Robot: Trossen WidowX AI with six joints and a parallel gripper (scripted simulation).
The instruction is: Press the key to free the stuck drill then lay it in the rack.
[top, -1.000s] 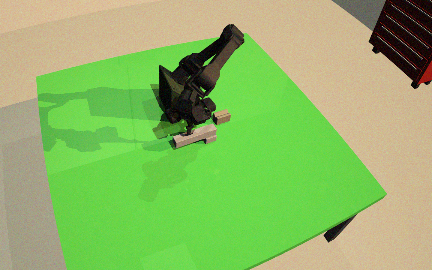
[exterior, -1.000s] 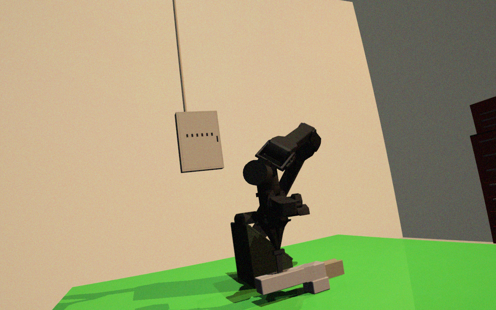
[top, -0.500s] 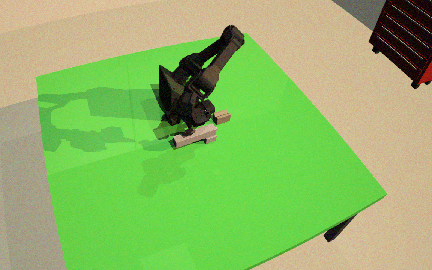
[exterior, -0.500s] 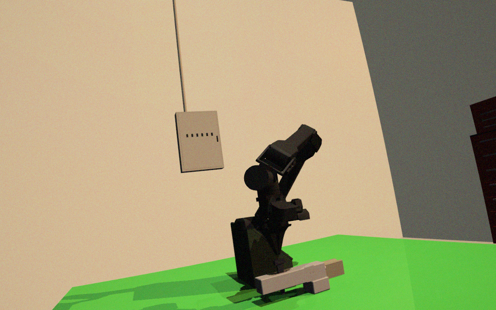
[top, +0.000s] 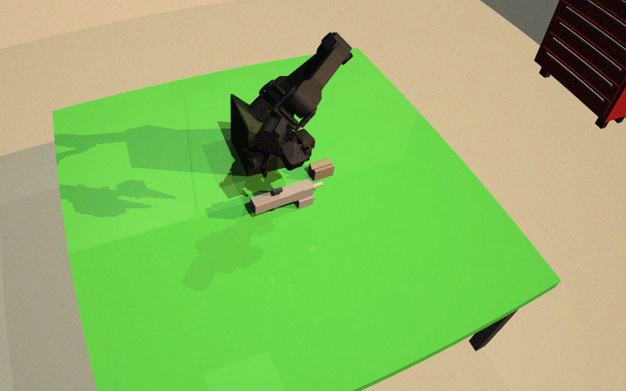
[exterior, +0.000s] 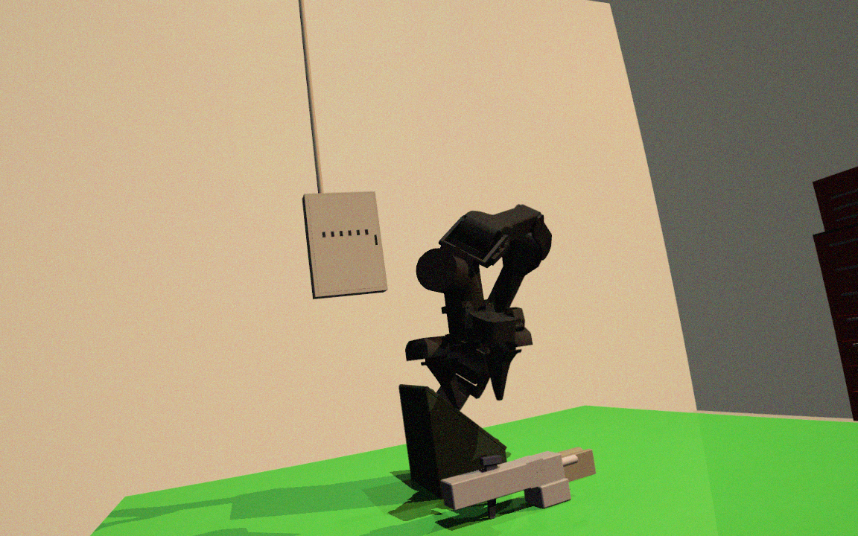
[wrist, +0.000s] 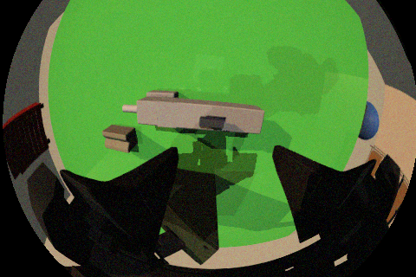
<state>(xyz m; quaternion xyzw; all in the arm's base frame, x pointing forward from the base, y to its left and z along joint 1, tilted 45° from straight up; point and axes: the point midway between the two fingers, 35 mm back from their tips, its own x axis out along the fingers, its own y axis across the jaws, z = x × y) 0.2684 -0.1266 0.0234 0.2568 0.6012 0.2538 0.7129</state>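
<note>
The drill lies 90 mm to the left of my gripper tip and 110 mm below it. The rest, counted from my gripper tip: grey block 30 mm to the left, 120 mm below; dark key 10 mm behind, 10 mm to the left, 110 mm below; brown rack 70 mm behind, 200 mm to the left, 140 mm below.
</note>
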